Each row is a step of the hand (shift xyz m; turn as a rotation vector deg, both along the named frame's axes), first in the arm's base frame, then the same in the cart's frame.
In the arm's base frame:
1: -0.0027 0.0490 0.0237 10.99 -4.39 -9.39
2: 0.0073 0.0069 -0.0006 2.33 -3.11 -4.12
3: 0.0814 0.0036 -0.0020 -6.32 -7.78 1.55
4: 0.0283 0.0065 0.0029 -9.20 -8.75 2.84
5: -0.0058 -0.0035 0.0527 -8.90 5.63 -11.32
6: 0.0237 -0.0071 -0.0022 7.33 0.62 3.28
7: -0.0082 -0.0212 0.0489 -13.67 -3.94 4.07
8: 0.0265 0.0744 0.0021 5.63 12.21 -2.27
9: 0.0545 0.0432 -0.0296 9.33 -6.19 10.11
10: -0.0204 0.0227 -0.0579 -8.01 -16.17 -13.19
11: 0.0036 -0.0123 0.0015 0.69 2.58 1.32
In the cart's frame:
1: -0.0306 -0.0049 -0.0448 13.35 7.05 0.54
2: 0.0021 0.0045 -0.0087 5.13 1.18 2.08
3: 0.0312 0.0703 -0.0269 -2.48 -3.08 9.34
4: 0.0067 0.0246 -0.0142 -4.57 -4.88 11.16
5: -0.0498 0.0167 0.0079 6.18 -13.75 -3.44
6: 0.0119 0.0218 -0.0001 -0.41 7.64 -2.52
7: -0.0444 0.0174 0.0253 -8.12 -9.51 7.91
8: -0.0042 0.0062 -0.0786 2.17 1.11 -13.42
9: 0.0401 0.0259 -0.0586 -4.82 13.78 3.79
10: 0.0418 -0.0466 -0.0190 11.75 -8.41 17.05
11: 0.0019 0.0068 0.0108 -1.37 0.51 -2.59

